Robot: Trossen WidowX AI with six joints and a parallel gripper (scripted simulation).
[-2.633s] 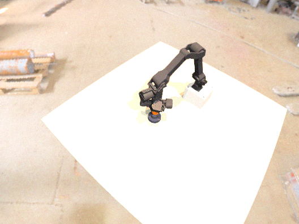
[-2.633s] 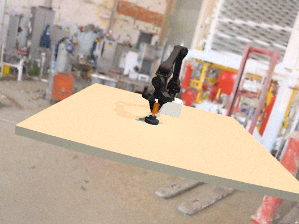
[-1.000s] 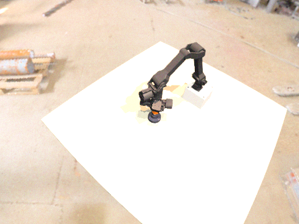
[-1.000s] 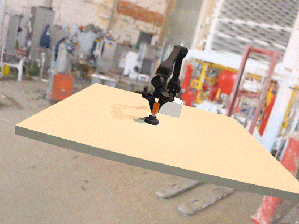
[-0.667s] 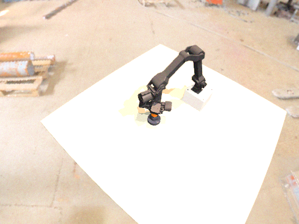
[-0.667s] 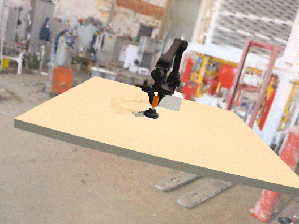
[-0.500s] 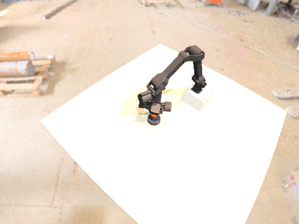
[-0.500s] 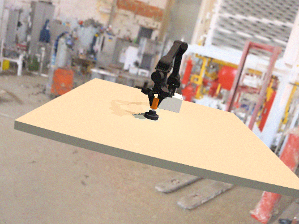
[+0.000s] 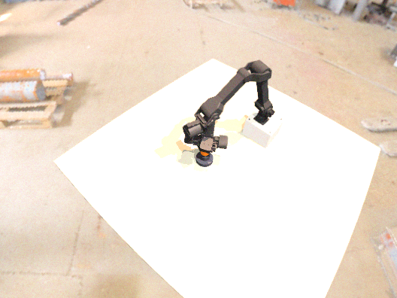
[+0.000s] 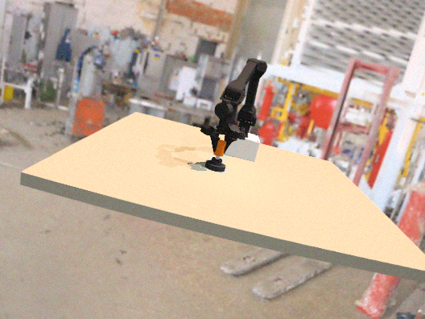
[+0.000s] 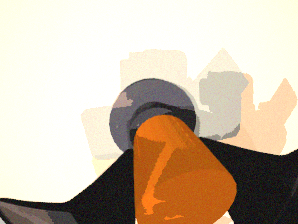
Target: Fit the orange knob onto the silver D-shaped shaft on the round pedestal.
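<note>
The dark round pedestal lies 4 cm below my gripper tip. From my gripper tip the other things lie so: orange knob: 3 cm above.
</note>
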